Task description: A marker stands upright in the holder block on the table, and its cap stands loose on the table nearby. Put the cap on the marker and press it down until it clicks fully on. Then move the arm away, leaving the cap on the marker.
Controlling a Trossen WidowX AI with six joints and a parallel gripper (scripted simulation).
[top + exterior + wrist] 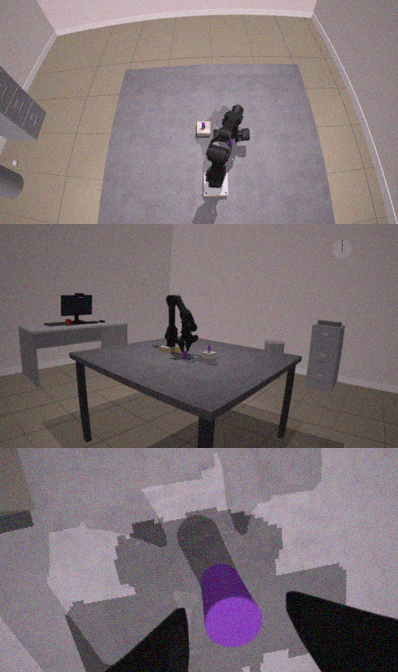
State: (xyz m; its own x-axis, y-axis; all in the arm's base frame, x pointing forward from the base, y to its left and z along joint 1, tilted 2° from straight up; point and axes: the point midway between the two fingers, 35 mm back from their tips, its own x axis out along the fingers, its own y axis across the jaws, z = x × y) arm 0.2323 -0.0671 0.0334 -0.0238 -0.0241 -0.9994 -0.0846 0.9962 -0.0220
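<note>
Now: the purple cap 2 cm below my gripper tip. The rest, counted from my gripper tip: holder block (16 cm to the left, 9 cm ahead, 3 cm below).
</note>
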